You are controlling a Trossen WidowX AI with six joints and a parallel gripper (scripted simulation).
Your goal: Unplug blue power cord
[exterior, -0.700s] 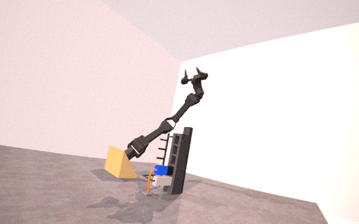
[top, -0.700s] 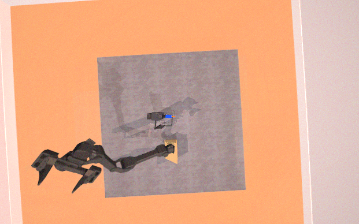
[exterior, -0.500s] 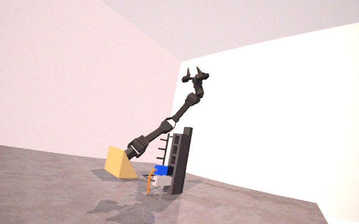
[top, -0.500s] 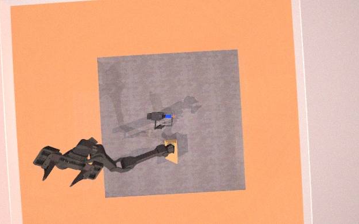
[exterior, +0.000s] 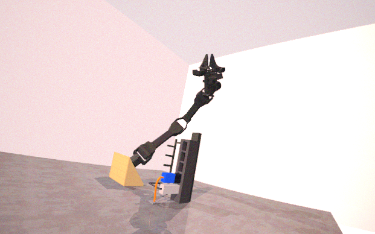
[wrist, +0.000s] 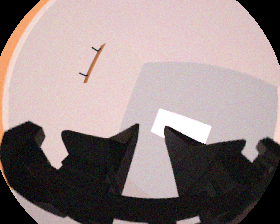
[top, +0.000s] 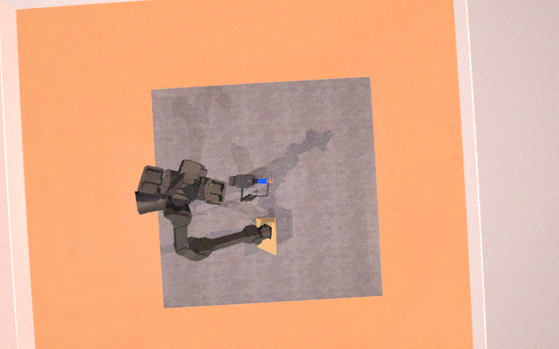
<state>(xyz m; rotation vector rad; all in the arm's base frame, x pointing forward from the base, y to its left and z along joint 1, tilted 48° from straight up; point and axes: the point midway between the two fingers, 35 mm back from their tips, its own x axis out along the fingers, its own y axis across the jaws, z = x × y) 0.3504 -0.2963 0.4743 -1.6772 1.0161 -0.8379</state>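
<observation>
My gripper tip is 59 cm above the blue plug, 7 cm to the left of it and 3 cm past it.
</observation>
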